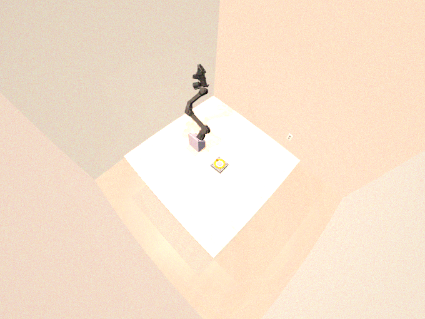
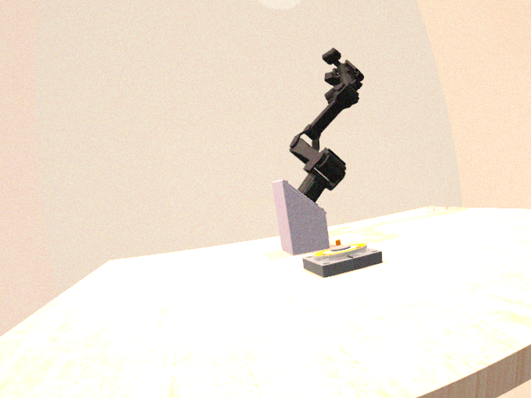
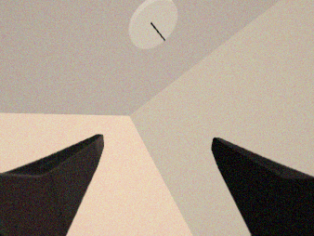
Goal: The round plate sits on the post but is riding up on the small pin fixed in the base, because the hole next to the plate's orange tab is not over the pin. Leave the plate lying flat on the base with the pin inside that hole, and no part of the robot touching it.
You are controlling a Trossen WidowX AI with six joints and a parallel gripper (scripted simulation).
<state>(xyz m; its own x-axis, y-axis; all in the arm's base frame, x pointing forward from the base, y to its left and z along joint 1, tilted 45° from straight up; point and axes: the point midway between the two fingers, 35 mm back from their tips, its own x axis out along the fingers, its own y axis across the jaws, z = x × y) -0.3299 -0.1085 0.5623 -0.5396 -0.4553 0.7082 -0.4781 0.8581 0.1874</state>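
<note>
Now: the round plate 620 mm ahead of my gripper tip, 340 mm to the right of it and 600 mm below it. From my gripper tip the other things lie so: grey square base 640 mm ahead, 350 mm to the right, 610 mm below.
</note>
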